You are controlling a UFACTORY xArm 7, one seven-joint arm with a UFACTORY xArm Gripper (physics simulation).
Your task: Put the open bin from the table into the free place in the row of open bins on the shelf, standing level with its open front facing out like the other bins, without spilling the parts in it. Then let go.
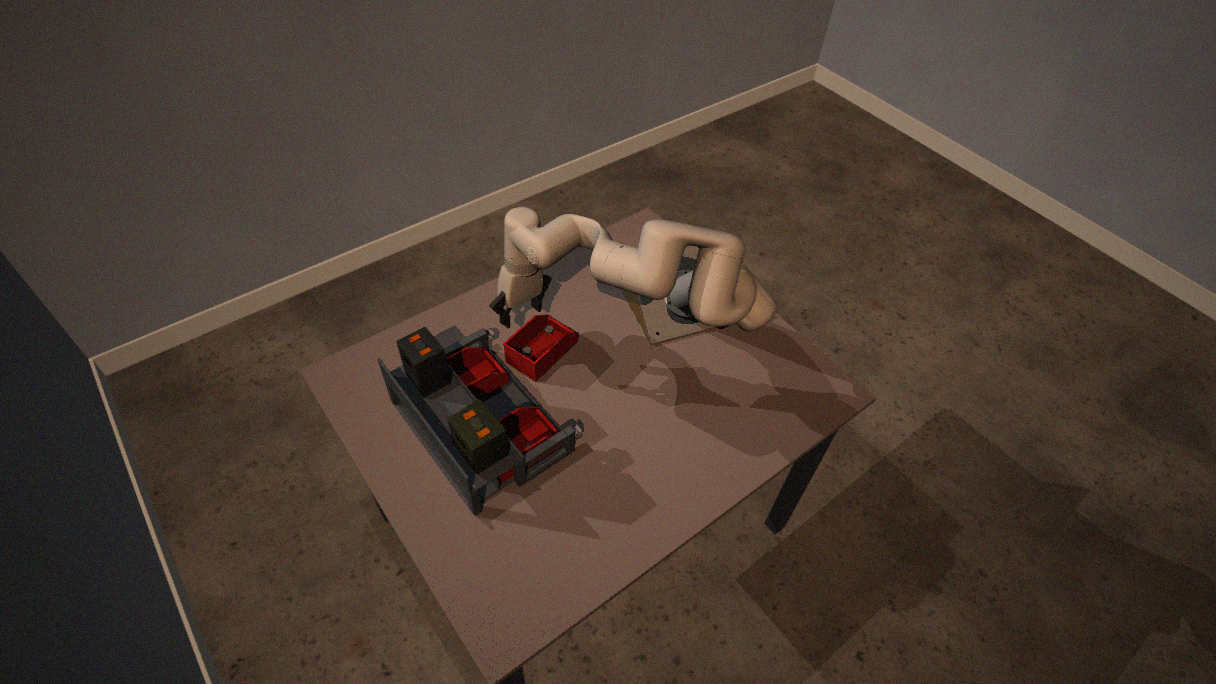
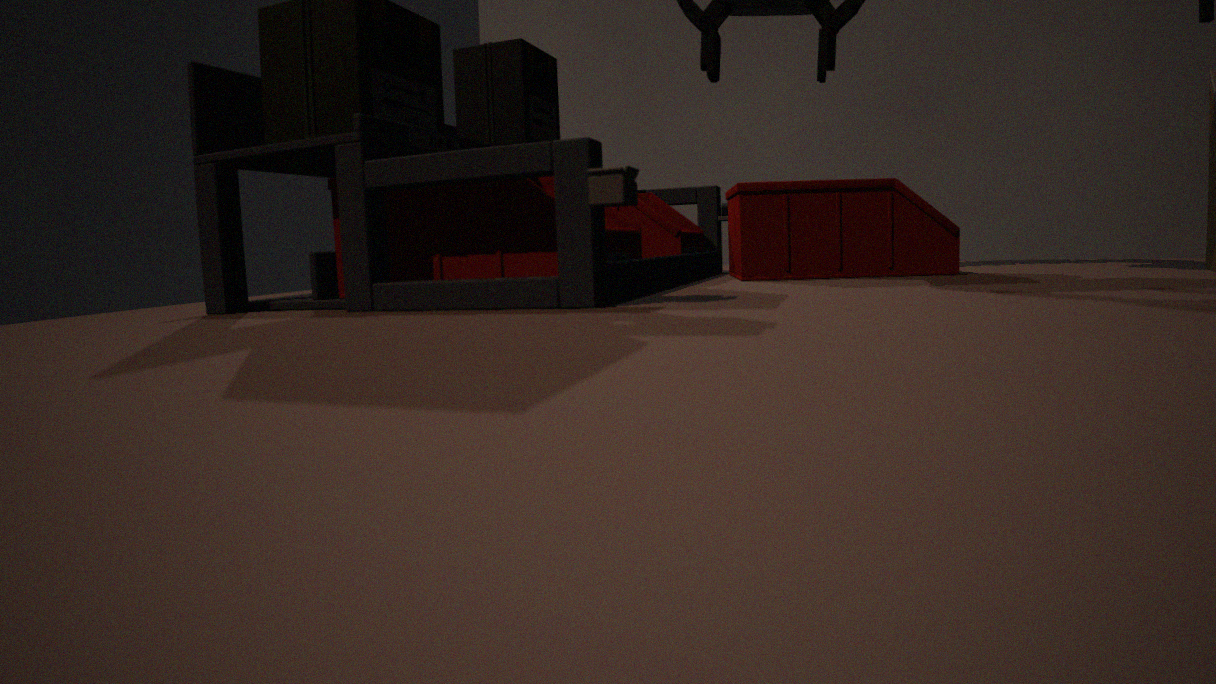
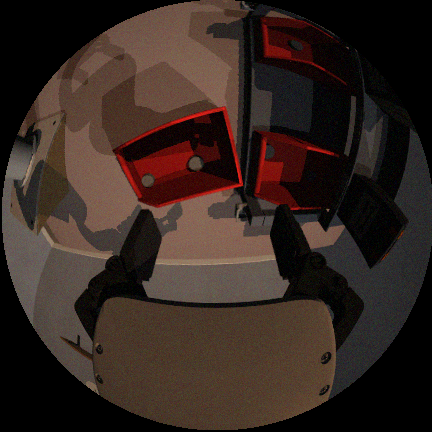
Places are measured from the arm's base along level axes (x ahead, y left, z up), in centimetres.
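Pixels of known places: gripper, fingertip midpoint: (image 1: 520, 316) (image 2: 766, 79) (image 3: 213, 221); arm's base at its link origin: (image 1: 685, 294).
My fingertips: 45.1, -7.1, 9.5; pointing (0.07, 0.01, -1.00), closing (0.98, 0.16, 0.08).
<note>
For each thing: its middle in the pictures, then the offset to it from my fingertips, as dx, dy, dz.
- red open bin at the middle of its body: (image 2: 834, 230) (image 3: 170, 157) (image 1: 541, 342) -5.4, -0.1, -12.9
- dark box at the middle of its body: (image 2: 509, 114) (image 3: 374, 218) (image 1: 424, 362) +24.9, +0.9, -0.4
- greenish box at the middle of its body: (image 2: 356, 83) (image 1: 478, 436) +22.9, +23.9, -1.7
The red open bin (image 1: 540, 344) (image 2: 841, 233) (image 3: 165, 165) stands level on the table, close to the shelf's front. Its sloped, low front faces away from the shelf. Two round grey parts lie in it, one part (image 3: 195, 163) near the middle and one part (image 3: 148, 180) near the low front. The dark shelf (image 2: 573, 229) (image 3: 246, 100) holds a red bin (image 1: 484, 370) (image 3: 272, 170) at the far end and a red bin (image 1: 531, 427) (image 3: 274, 47) at the near end, with a gap between them. My gripper (image 1: 521, 314) (image 2: 767, 78) (image 3: 213, 221) is open and empty, above and beside the table bin.
A dark box (image 1: 423, 361) (image 2: 505, 93) (image 3: 372, 215) and a greenish box (image 1: 478, 438) (image 2: 306, 68) stand on the shelf's raised back part. Small fittings stick out at the shelf's front corners. The arm's base plate (image 3: 52, 165) is on the table.
</note>
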